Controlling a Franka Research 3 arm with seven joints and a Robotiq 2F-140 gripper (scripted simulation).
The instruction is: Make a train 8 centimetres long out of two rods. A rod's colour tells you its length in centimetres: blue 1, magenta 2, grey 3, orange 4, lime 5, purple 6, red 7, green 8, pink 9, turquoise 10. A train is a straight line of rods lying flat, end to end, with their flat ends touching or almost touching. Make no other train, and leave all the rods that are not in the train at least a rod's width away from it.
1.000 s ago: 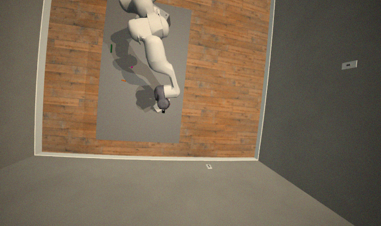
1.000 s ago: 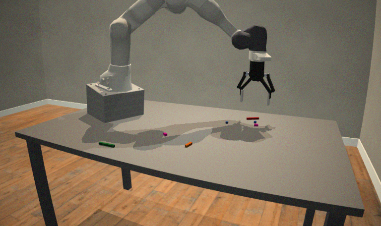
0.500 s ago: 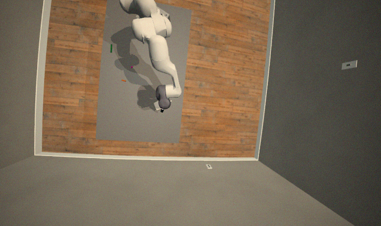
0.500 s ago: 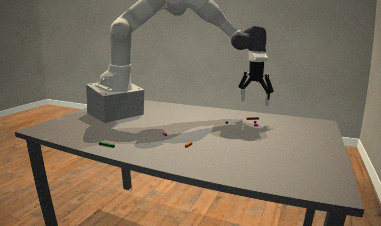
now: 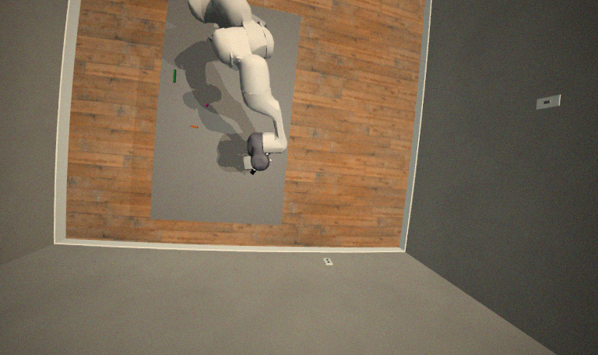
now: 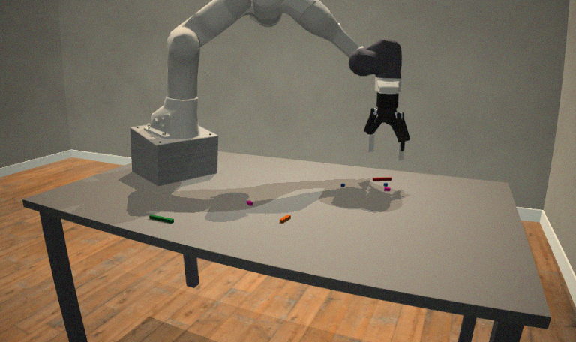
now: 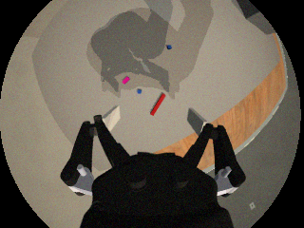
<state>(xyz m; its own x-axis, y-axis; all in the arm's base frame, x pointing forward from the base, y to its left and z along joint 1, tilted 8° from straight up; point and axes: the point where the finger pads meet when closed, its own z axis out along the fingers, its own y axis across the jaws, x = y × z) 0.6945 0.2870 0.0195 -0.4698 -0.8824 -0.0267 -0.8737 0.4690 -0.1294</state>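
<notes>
My gripper is now 10 mm past the red rod, 10 mm to the right of it and 100 mm above it. The rest, counted from my hand: orange rod 140 mm behind, 480 mm to the right, 100 mm below; green rod 440 mm behind, 650 mm to the right, 100 mm below.
</notes>
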